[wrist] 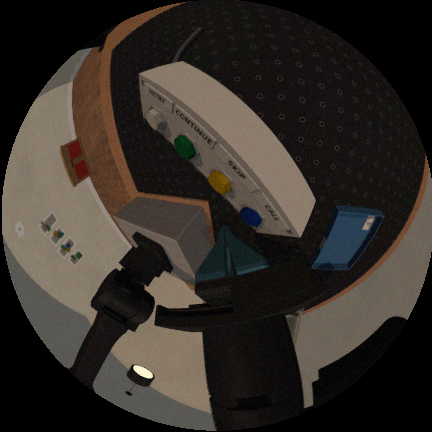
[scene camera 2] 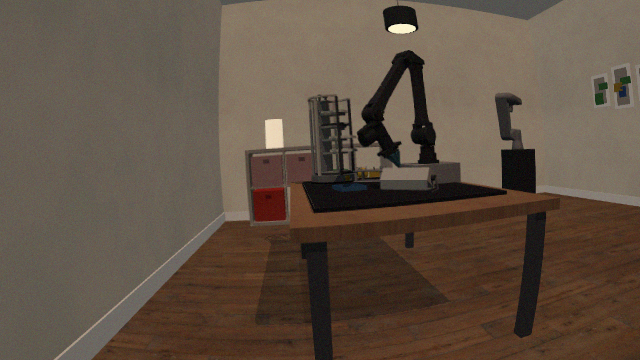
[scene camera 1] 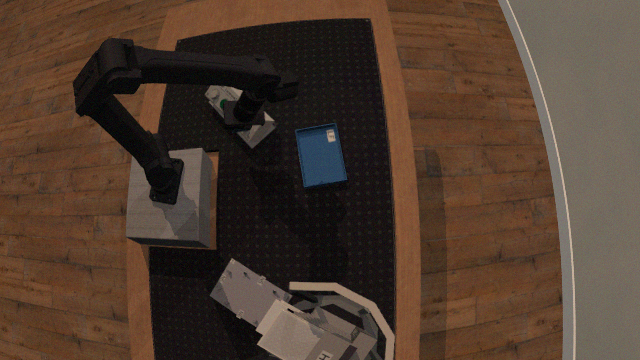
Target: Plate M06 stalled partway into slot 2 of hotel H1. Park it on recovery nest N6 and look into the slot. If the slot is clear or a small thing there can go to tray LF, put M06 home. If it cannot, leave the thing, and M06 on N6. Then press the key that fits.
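Seen in the pictures: gripper, fingertip midpoint: [wrist: 224, 229] [scene camera 1: 233, 130]; arm's base at its link origin: [wrist: 154, 251] [scene camera 2: 428, 163] [scene camera 1: 167, 181].
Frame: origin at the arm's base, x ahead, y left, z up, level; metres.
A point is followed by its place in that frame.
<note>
My gripper [scene camera 2: 398, 164] {y 0.157, x 0.164, z -0.010 m} [wrist: 224, 229] {y 0.157, x 0.164, z -0.010 m} is shut and empty, teal fingertips together and pointing down. It is close to the key box [scene camera 1: 256, 136] {y 0.159, x 0.218, z -0.047 m} [scene camera 2: 405, 180] {y 0.283, x 0.162, z -0.052 m} [wrist: 245, 117] {y 0.272, x 0.164, z -0.035 m}. In the wrist view the tips show near the blue CALL key [wrist: 250, 216] {y 0.184, x 0.188, z -0.014 m}, with a gap in the picture. The yellow SKIP key [wrist: 219, 182] {y 0.213, x 0.152, z -0.014 m}, green CONTINUE key [wrist: 185, 147] {y 0.242, x 0.117, z -0.014 m} and white RETRY key [wrist: 154, 117] {y 0.273, x 0.081, z -0.014 m} follow along the box. Blue tray LF [scene camera 1: 320, 162] {y 0.119, x 0.385, z -0.085 m} [scene camera 2: 350, 188] {y 0.215, x 0.377, z -0.077 m} [wrist: 345, 240] {y 0.139, x 0.384, z -0.085 m} shows no object inside. Hotel H1 [scene camera 1: 290, 332] [scene camera 2: 312, 140] hides slot 2's inside. I cannot identify M06 or N6.
A light grey board [scene camera 1: 250, 295] {y -0.247, x 0.269, z -0.028 m} with small clips lies beside the hotel. The arm's grey base block [scene camera 1: 167, 205] {y -0.064, x 0.016, z 0.000 m} [scene camera 2: 447, 173] {y 0.076, x -0.078, z -0.047 m} [wrist: 162, 220] {y 0.092, x 0.030, z -0.034 m} stands at the table edge. A pale curved rail [scene camera 1: 377, 312] {y -0.257, x 0.545, z 0.378 m} runs around the hotel's side. A cable [wrist: 187, 44] {y 0.398, x 0.066, z -0.085 m} leaves the key box.
</note>
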